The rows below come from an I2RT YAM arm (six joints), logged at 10 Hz.
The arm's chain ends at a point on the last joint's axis. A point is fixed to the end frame.
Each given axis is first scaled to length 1.
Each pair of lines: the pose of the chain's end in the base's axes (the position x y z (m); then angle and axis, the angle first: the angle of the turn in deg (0 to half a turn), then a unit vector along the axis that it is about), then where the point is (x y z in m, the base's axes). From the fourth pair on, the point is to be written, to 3 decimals.
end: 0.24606, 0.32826, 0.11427, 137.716, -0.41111, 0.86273, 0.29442
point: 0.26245 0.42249 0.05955
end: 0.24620, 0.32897, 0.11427, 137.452, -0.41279, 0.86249, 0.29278
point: 0.26291 0.42312 0.05950
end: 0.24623, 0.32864, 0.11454, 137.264, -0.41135, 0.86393, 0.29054
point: 0.26362 0.42259 0.05965
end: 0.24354, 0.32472, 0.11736, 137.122, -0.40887, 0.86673, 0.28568
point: 0.262 0.418 0.062
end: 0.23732, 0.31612, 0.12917, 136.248, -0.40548, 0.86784, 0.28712
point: 0.257 0.410 0.075
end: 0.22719, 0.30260, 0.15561, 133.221, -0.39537, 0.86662, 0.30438
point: 0.250 0.399 0.107
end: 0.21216, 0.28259, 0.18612, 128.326, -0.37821, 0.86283, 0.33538
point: 0.240 0.382 0.148
